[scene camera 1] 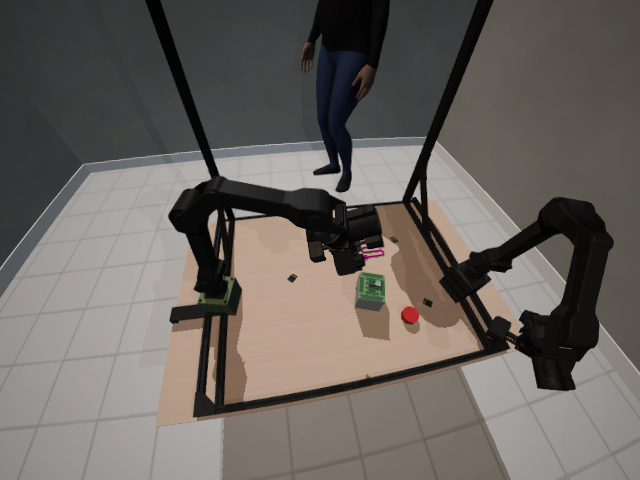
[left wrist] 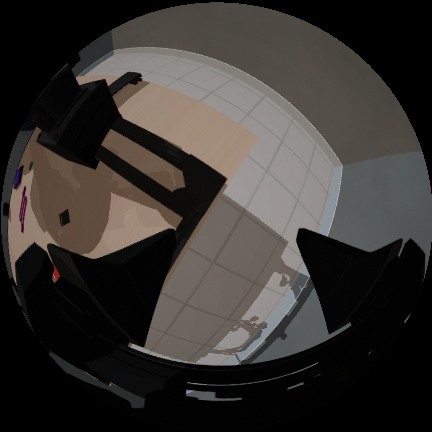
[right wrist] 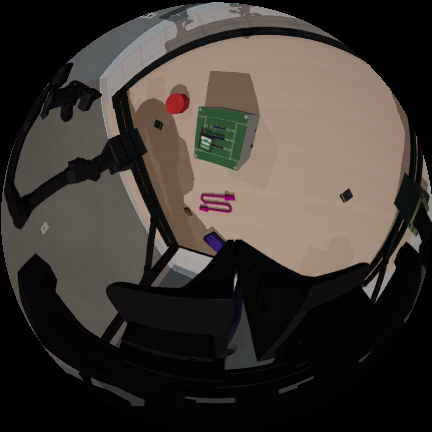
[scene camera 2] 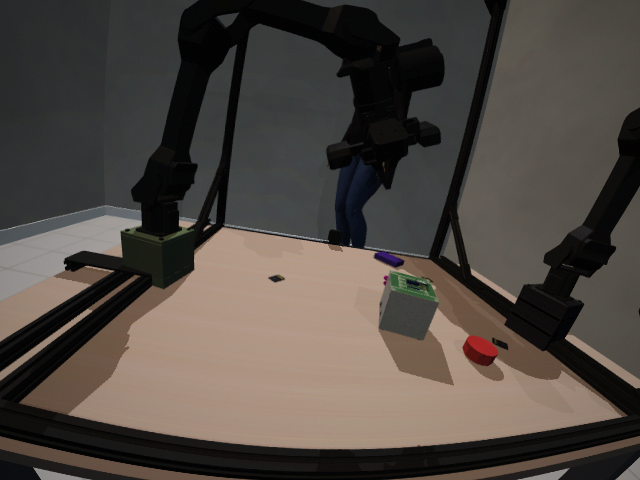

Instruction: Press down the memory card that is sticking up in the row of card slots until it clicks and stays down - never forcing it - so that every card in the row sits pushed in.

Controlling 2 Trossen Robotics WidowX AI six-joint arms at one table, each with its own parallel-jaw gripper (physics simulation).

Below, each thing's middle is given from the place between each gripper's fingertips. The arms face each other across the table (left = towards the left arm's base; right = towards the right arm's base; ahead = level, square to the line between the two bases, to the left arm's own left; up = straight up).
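Red round button (scene camera 2: 479, 350): my left gripper 11 cm above it, 25 cm to the left of it, 17 cm past it. The button, counted from my right hand: 24 cm below it, 22 cm to the left of it, 12 cm ahead of it.
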